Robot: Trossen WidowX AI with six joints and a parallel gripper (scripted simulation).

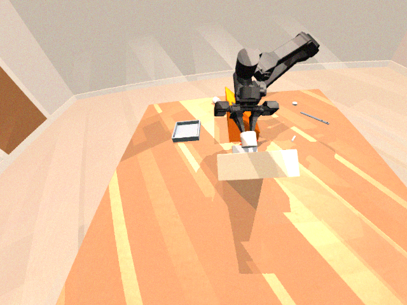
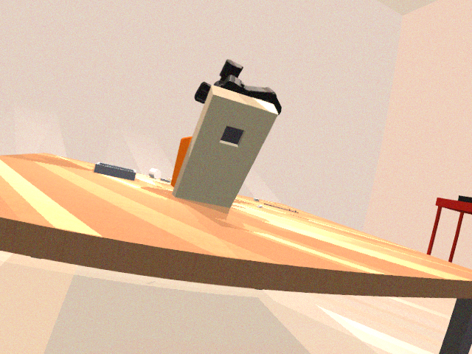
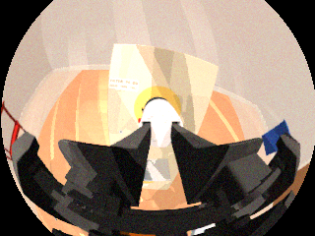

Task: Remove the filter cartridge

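The cream service panel is 2 cm ahead of my gripper tip and 12 cm below it. Round my gripper tip: grey tray: 39 cm behind, 25 cm to the right, 26 cm below; round filter cartridge: 1 cm ahead, 1 cm below; small white block: 67 cm behind, 5 cm to the right, 25 cm below.
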